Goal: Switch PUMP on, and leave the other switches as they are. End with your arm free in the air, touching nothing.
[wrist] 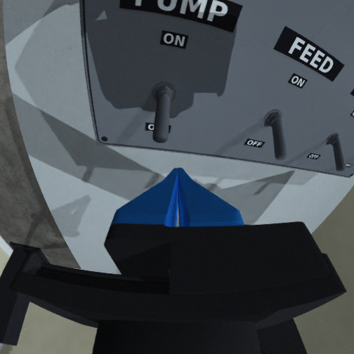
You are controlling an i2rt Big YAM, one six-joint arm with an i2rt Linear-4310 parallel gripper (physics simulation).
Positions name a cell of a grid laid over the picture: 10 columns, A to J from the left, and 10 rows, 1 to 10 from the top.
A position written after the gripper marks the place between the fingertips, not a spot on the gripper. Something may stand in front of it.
Observation:
In view: the gripper (F5) and a grey panel (G3).

